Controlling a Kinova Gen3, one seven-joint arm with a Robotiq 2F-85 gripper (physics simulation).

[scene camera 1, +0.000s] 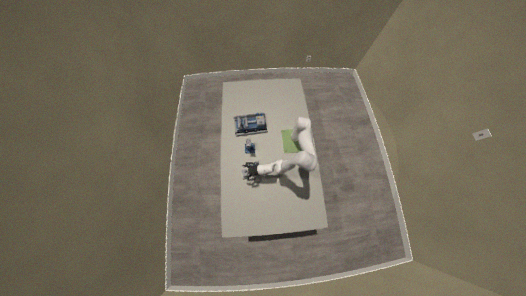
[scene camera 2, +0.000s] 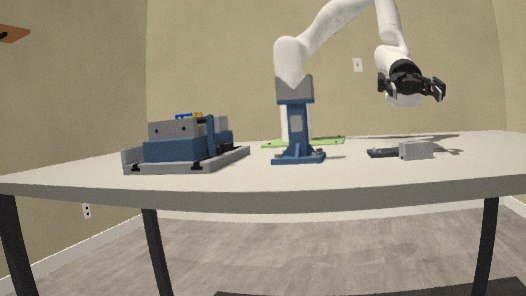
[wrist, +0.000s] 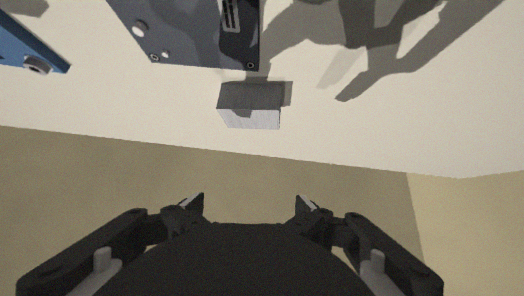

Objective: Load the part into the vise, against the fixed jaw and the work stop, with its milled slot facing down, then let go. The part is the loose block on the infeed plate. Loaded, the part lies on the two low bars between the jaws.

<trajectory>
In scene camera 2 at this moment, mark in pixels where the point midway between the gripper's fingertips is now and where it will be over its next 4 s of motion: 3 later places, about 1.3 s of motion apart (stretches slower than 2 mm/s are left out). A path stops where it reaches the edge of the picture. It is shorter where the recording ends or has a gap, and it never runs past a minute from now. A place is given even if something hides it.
My gripper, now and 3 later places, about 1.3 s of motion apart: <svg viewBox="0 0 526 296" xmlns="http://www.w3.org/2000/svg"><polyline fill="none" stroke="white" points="418,95 412,66 421,86 421,85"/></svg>
</trajectory>
